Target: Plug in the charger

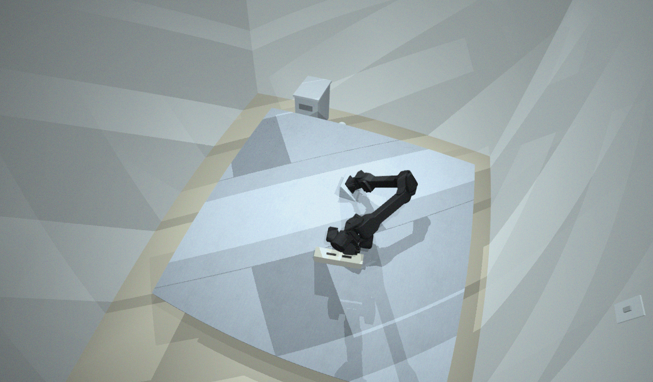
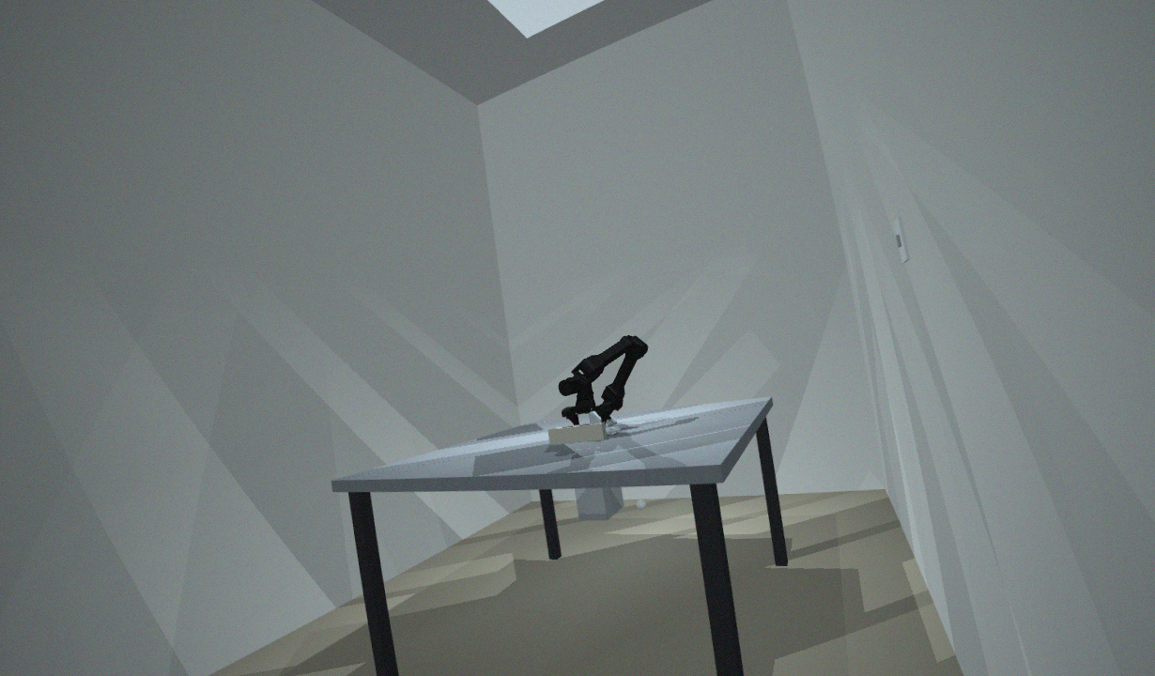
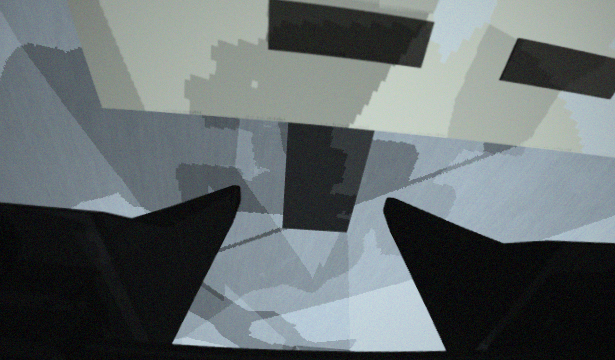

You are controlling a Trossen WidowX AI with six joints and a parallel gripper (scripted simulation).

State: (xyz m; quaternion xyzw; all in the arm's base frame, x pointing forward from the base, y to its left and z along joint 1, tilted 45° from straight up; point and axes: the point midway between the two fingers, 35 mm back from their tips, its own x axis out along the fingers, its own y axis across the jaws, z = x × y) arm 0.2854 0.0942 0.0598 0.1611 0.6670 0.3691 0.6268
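My gripper tip is 4 cm short of the black two-prong charger, 1 cm to the right of it and 1 cm below it.
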